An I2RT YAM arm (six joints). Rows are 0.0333 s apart.
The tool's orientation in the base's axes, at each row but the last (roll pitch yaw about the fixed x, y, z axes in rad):
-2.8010, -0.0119, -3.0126
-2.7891, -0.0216, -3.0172
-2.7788, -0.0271, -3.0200
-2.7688, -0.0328, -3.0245
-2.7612, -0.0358, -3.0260
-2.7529, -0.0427, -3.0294
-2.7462, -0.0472, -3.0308
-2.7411, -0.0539, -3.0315
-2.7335, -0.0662, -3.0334
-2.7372, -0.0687, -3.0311
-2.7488, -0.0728, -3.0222
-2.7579, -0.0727, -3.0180
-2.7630, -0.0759, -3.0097
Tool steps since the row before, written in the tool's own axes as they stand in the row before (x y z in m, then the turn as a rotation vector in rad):
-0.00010, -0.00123, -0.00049, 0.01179, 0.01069, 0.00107
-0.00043, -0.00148, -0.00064, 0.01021, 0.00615, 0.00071
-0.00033, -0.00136, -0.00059, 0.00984, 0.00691, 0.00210
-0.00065, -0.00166, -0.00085, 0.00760, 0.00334, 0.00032
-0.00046, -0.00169, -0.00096, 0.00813, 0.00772, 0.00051
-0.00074, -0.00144, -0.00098, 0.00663, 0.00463, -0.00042
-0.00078, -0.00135, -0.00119, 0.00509, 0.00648, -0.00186
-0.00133, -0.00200, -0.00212, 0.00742, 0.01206, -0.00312
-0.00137, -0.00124, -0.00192, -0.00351, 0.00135, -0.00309
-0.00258, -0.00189, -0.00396, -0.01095, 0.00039, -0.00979
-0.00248, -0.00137, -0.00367, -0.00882, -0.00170, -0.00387
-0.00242, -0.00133, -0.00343, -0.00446, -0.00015, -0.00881
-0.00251, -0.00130, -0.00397, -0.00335, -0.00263, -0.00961
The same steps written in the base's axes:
0.00024, -0.00097, 0.00087, -0.01300, 0.00811, -0.00444
0.00060, -0.00110, 0.00110, -0.01087, 0.00421, -0.00257
0.00048, -0.00101, 0.00102, -0.01058, 0.00447, -0.00415
0.00084, -0.00115, 0.00137, -0.00794, 0.00208, -0.00126
0.00065, -0.00115, 0.00150, -0.00899, 0.00598, -0.00305
0.00090, -0.00087, 0.00142, -0.00714, 0.00367, -0.00108
0.00094, -0.00069, 0.00158, -0.00583, 0.00609, -0.00054
0.00158, -0.00085, 0.00266, -0.00882, 0.01142, -0.00143
0.00155, -0.00021, 0.00216, 0.00337, 0.00285, 0.00206
0.00288, 0.00014, 0.00420, 0.01100, 0.00546, 0.00807
0.00272, 0.00047, 0.00372, 0.00905, 0.00100, 0.00357
0.00265, 0.00038, 0.00349, 0.00462, 0.00376, 0.00788
0.00276, 0.00063, 0.00397, 0.00391, 0.00164, 0.00962

